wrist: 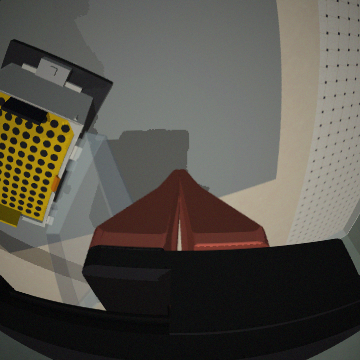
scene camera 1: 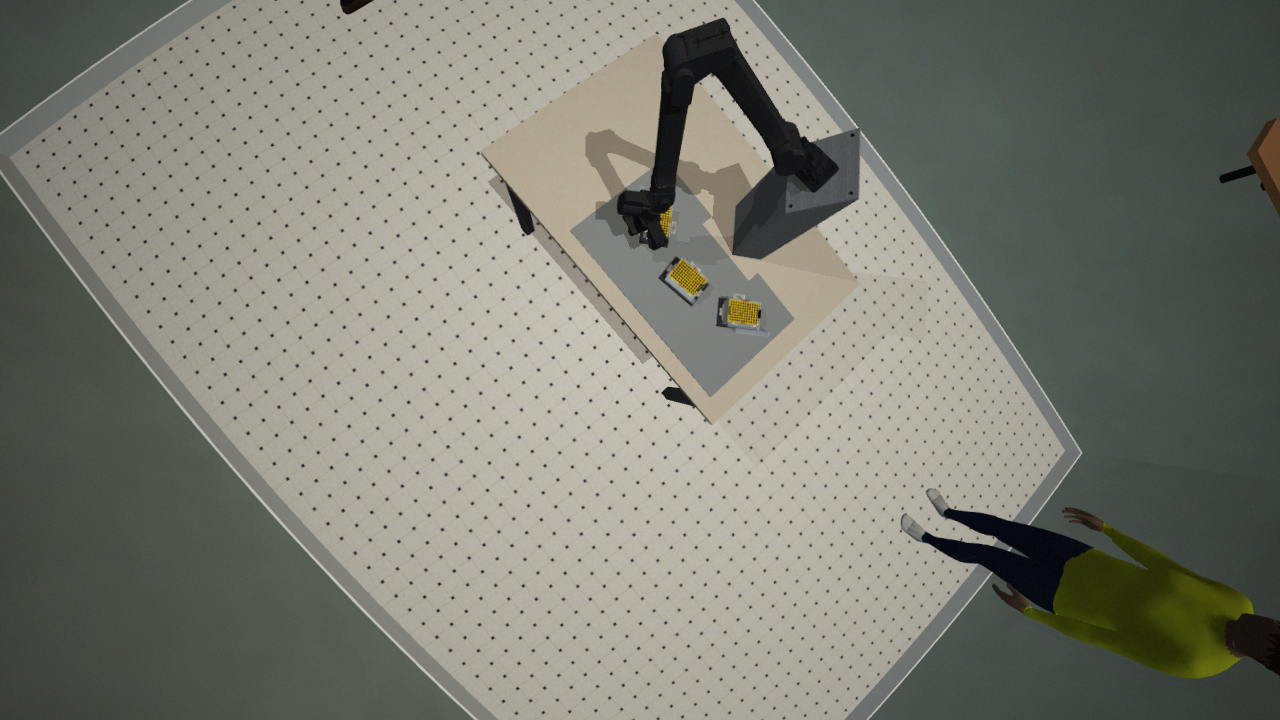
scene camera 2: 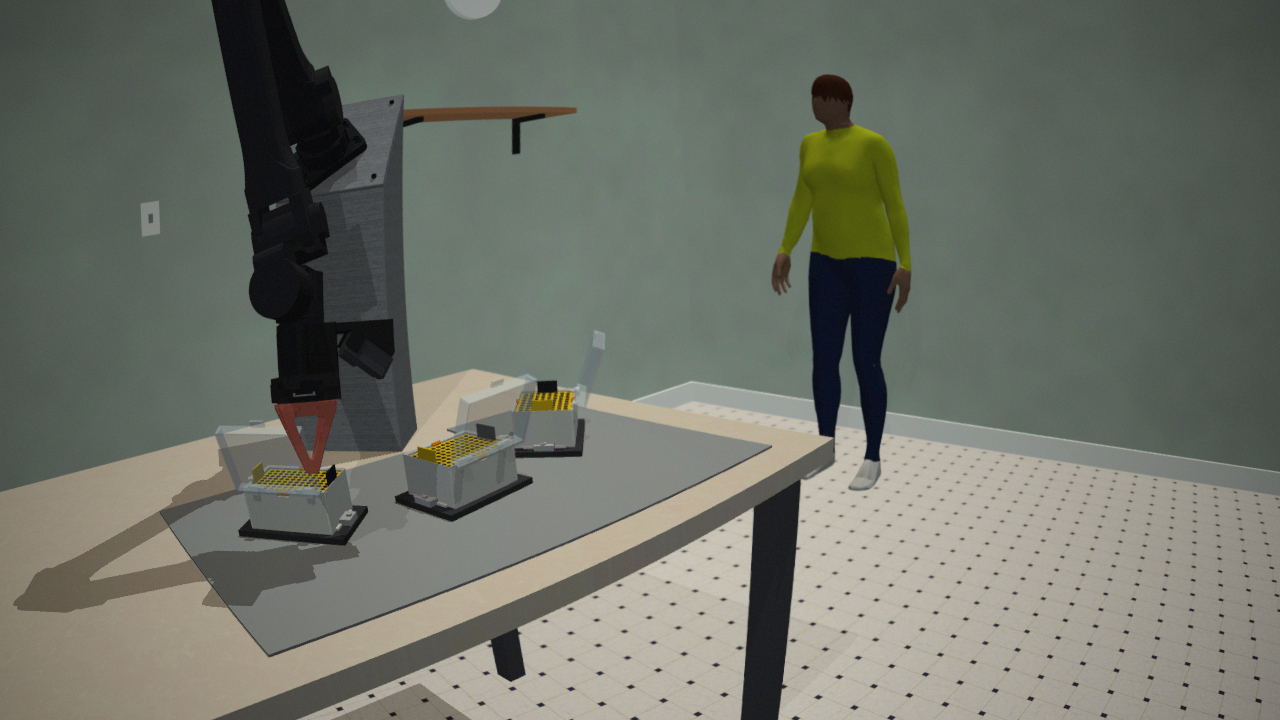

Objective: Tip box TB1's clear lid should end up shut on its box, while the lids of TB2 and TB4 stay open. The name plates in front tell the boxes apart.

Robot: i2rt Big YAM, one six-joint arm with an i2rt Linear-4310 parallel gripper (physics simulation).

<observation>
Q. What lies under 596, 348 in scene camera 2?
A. A clear lid.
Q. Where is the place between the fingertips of the gripper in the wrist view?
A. At 179, 178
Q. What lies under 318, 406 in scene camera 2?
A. The gripper.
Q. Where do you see a clear lid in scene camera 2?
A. At 260, 459
</observation>
